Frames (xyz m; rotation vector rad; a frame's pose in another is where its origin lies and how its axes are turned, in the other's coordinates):
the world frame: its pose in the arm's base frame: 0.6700 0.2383 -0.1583 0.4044 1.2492 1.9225
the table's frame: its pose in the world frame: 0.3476 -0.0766 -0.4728 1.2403 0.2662 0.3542
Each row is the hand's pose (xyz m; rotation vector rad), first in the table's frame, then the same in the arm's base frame.
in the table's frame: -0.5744 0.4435 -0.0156 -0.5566 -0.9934 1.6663
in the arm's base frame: 0.8627 0.0612 -0.2955 2.6508 0.2998 0.8343
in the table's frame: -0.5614 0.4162 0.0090 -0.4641 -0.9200 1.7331
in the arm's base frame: 0.8459 0.0731 -0.3286 2.7660 0.3307 0.7967
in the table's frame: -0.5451 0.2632 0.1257 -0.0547 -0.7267 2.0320
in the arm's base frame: 0.7879 0.0915 -0.5118 -2.9862 -0.2976 -0.4123
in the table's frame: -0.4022 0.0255 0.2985 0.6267 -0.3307 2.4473
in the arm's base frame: 0.6051 0.1859 -0.7657 -2.4507 -0.0646 0.2420
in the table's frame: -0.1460 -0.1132 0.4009 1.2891 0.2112 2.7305
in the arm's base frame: 0.3668 0.3472 -0.8779 -1.8165 0.2025 0.6656
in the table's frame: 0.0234 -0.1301 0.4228 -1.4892 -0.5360 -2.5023
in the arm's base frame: 0.2353 0.4571 -0.8684 -1.4220 0.3547 0.8368
